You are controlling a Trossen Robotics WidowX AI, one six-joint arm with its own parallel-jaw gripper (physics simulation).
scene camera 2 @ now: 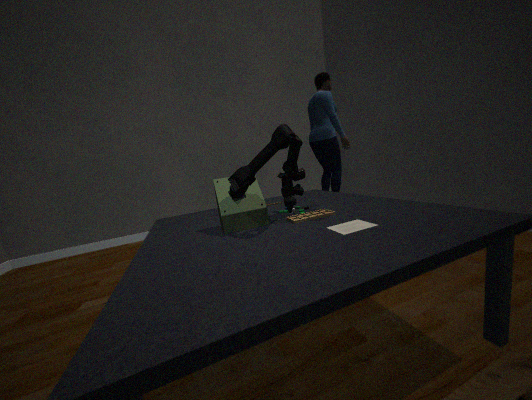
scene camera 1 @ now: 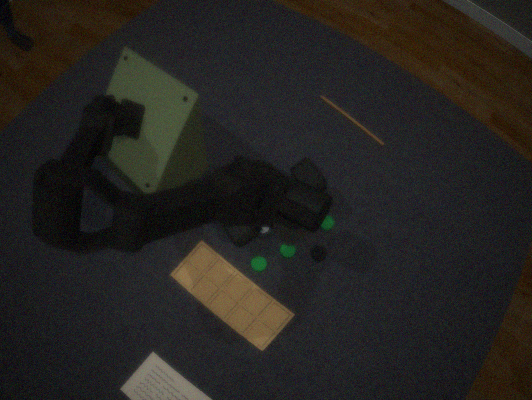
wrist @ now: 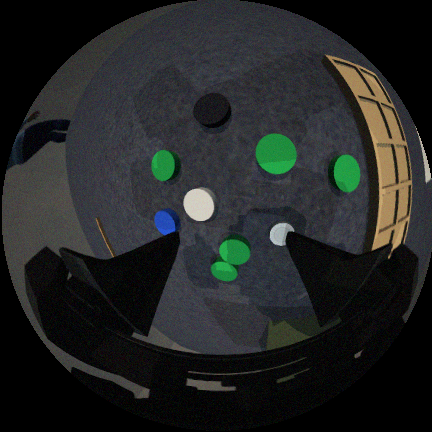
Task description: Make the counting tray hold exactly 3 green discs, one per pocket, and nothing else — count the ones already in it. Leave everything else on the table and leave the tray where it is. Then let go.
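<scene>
The counting tray lies flat; its visible pockets look empty. Three green discs lie off it: one near its long edge, a second green disc beside that, and a third green disc farther off. Another green disc touches or overlaps a smaller-looking green disc in the wrist view; the arm hides both in scene camera 1. My gripper is open and empty, pointing down low over the discs.
A black disc, a white disc, a blue disc and a small pale disc lie among the green ones. A green slanted block, thin stick and paper are around.
</scene>
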